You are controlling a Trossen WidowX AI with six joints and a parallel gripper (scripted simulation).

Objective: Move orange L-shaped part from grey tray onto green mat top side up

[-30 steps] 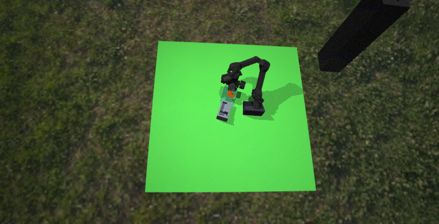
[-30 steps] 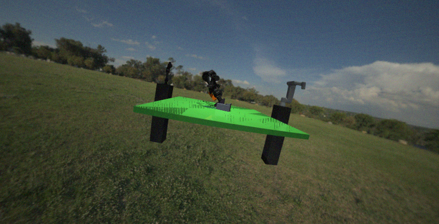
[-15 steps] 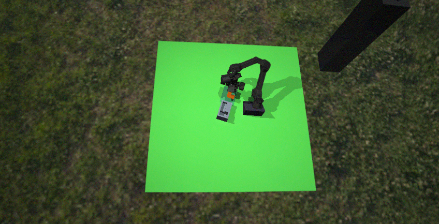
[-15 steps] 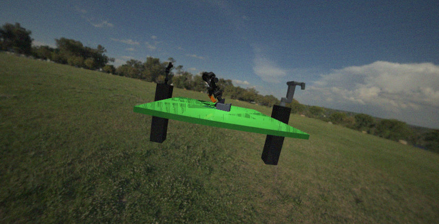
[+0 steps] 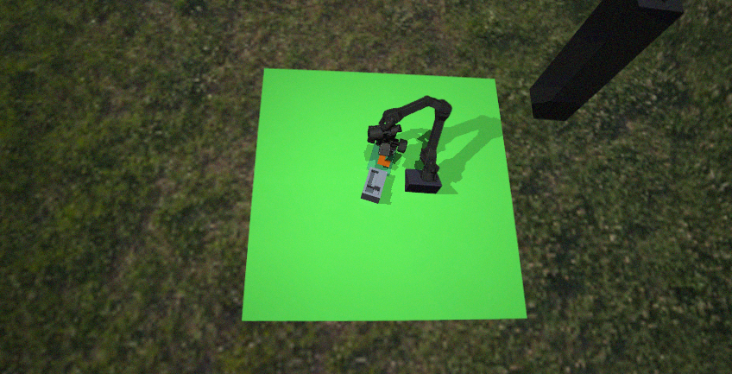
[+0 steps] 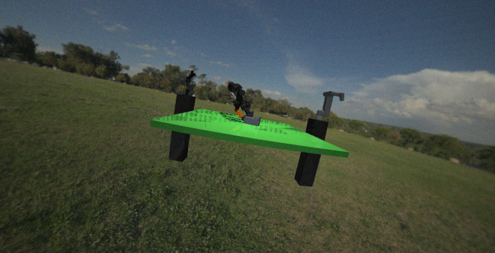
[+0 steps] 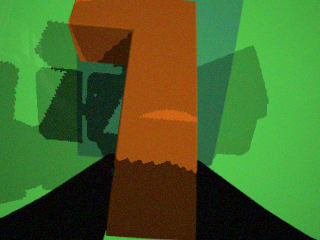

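The orange L-shaped part lies 10 mm behind my gripper tip, 30 mm to the left of it and 30 mm below it.
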